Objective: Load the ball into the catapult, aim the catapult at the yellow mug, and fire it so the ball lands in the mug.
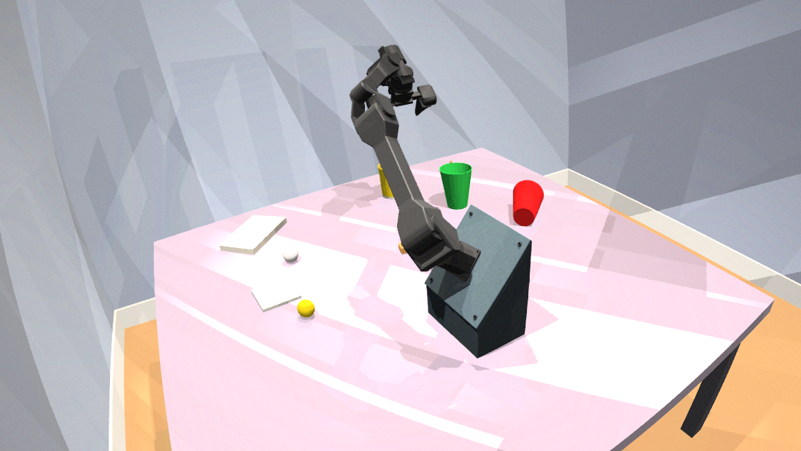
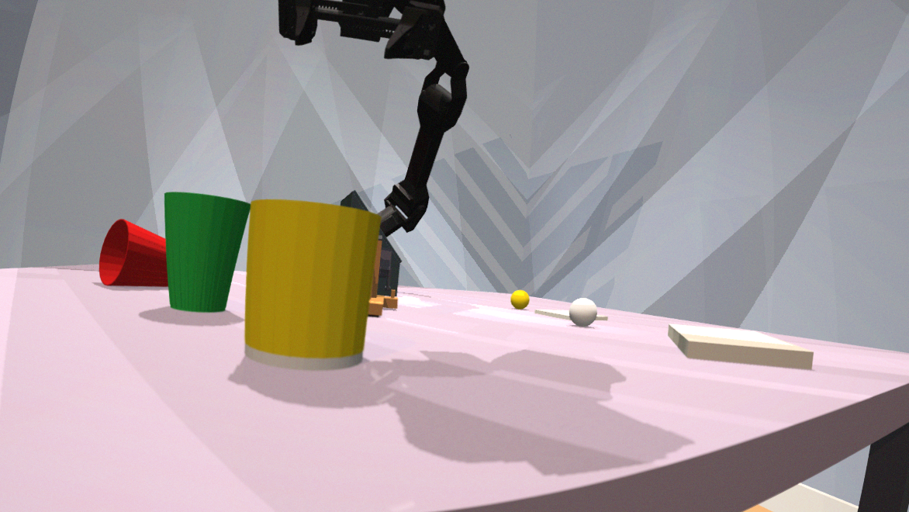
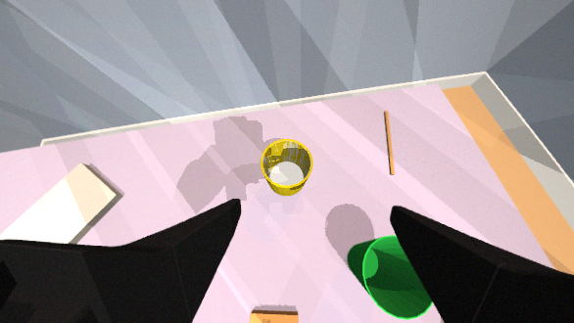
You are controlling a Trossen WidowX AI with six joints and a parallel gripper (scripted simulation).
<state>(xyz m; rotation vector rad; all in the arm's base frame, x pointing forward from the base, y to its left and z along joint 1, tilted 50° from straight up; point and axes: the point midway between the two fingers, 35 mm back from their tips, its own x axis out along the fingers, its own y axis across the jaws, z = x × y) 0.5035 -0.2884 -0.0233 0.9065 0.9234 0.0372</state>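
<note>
Now: the magenta ball 300 mm behind my gripper tip, 220 mm below it and 130 mm to the left of it. The rest, counted from my gripper tip: yellow mug (250 mm below, 100 mm ahead, 10 mm to the right); then green cup (250 mm below, 110 mm to the right, 100 mm behind); then wooden catapult (230 mm behind, 220 mm below, 130 mm to the left).
</note>
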